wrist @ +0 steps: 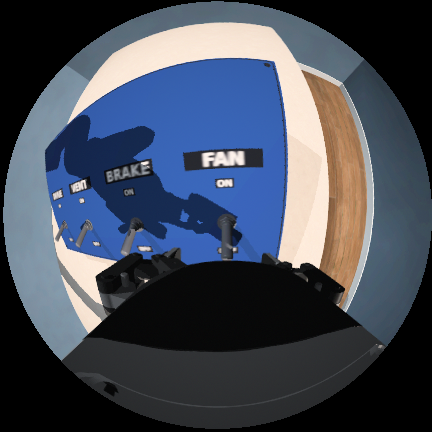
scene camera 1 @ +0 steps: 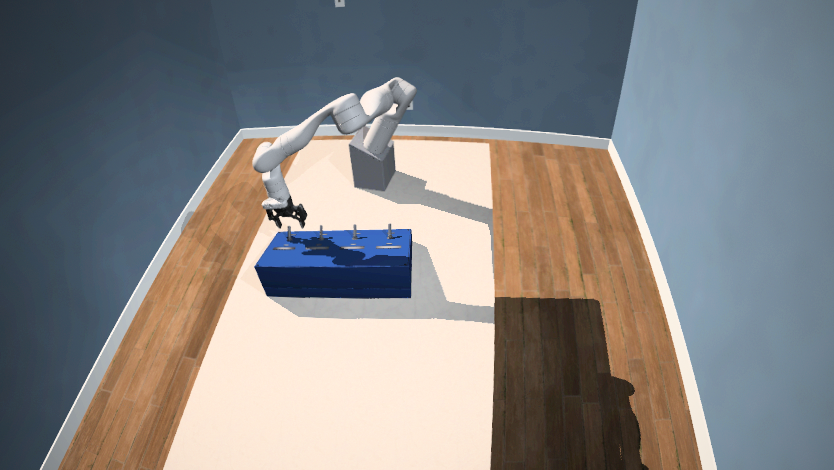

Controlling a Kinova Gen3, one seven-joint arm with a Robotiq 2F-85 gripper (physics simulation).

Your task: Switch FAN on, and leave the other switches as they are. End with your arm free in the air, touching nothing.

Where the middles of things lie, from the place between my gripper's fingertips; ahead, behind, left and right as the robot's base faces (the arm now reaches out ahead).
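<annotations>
My gripper's 30 mm above the blue switch box point(scene camera 1: 372, 264), and it's 60 mm short of the box and 190 mm to the right of it.
</annotations>
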